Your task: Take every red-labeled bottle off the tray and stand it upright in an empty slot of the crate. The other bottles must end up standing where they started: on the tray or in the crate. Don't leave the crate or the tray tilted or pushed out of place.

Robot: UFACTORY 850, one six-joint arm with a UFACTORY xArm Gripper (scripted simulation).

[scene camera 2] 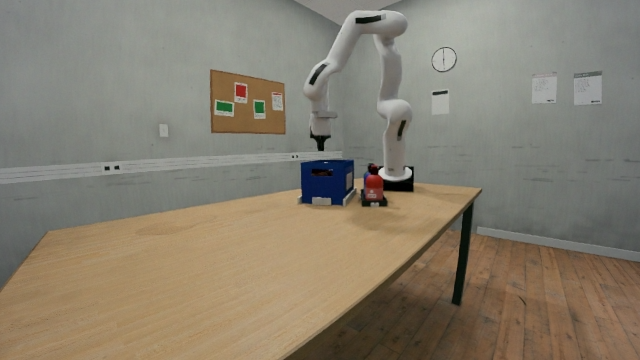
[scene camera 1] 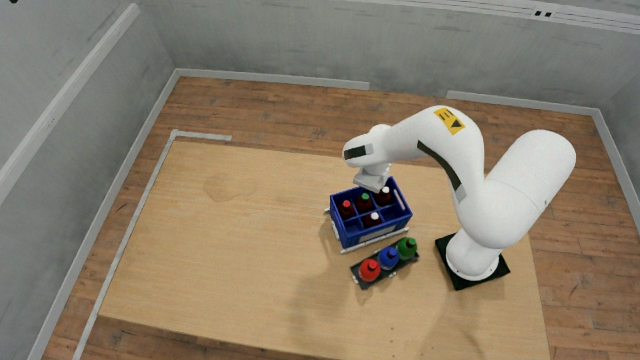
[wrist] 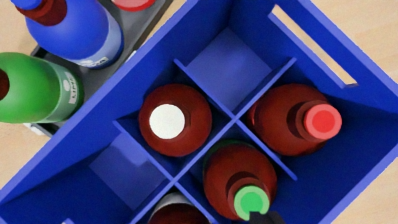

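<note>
There's a blue crate [scene camera 2: 337,187] that I can see here, and the wrist view gives me the crate as well [wrist: 98,160].
</note>
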